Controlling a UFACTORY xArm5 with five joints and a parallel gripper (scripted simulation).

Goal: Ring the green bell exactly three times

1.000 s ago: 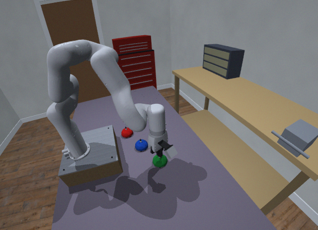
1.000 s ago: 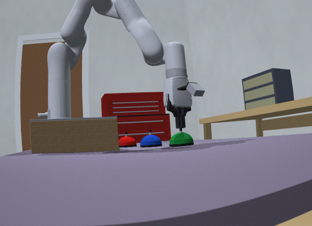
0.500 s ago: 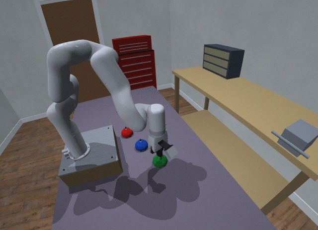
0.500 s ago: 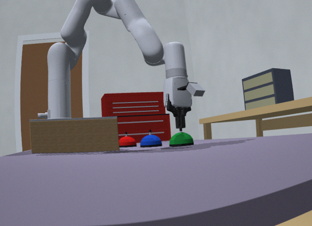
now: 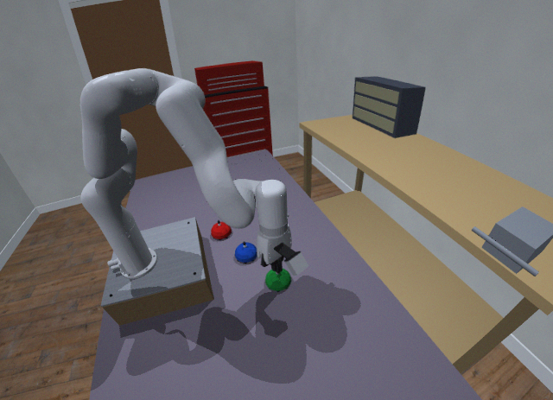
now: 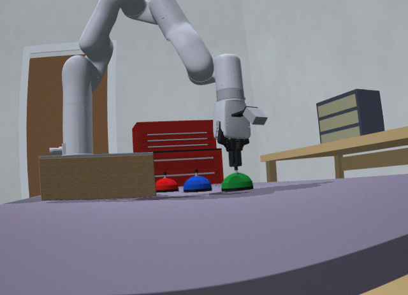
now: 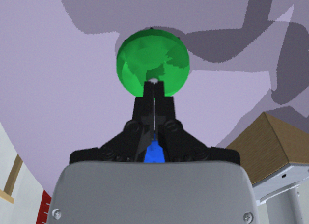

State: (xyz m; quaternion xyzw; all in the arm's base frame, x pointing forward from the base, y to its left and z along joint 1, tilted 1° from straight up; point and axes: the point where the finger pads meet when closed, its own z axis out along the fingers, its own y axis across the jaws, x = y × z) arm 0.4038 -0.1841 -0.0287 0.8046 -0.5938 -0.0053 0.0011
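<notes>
The green bell lies 4 cm below my hand. From my hand the other things lie so: blue bell (5 cm behind, 16 cm to the left, 4 cm below); then red bell (10 cm behind, 32 cm to the left, 4 cm below).
</notes>
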